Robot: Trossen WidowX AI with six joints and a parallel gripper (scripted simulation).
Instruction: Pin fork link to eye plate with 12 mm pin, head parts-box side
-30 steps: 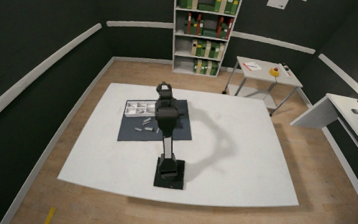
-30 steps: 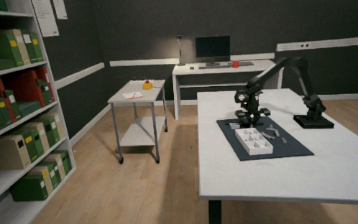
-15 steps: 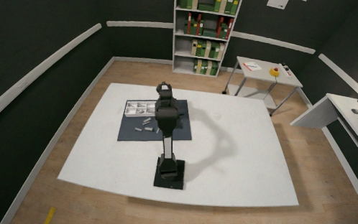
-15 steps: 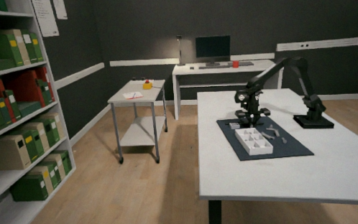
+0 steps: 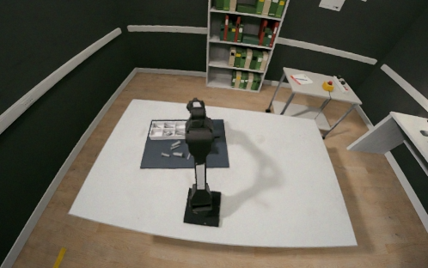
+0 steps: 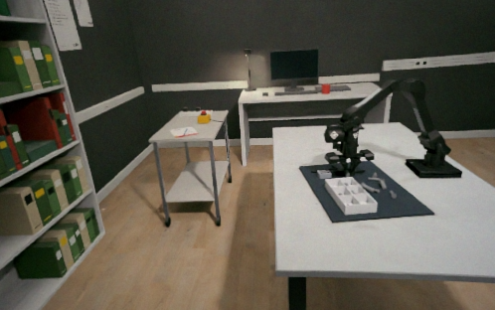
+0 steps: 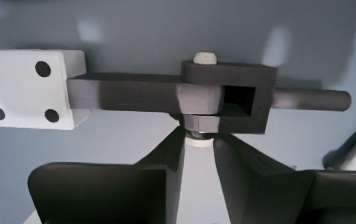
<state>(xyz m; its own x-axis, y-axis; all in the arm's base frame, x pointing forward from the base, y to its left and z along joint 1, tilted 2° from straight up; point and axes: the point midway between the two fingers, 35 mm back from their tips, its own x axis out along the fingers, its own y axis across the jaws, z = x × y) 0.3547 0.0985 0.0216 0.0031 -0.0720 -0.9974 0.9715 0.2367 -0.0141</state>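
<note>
Now: the eye plate 20 mm ahead of my hand, 20 mm to the right of it and 30 mm below it. The rest, counted from my hand: dark blue mat: 20 mm behind, 70 mm to the left, 50 mm below; grey block: 100 mm ahead, 30 mm below; pin: 110 mm behind, 10 mm to the right, 40 mm below.
</note>
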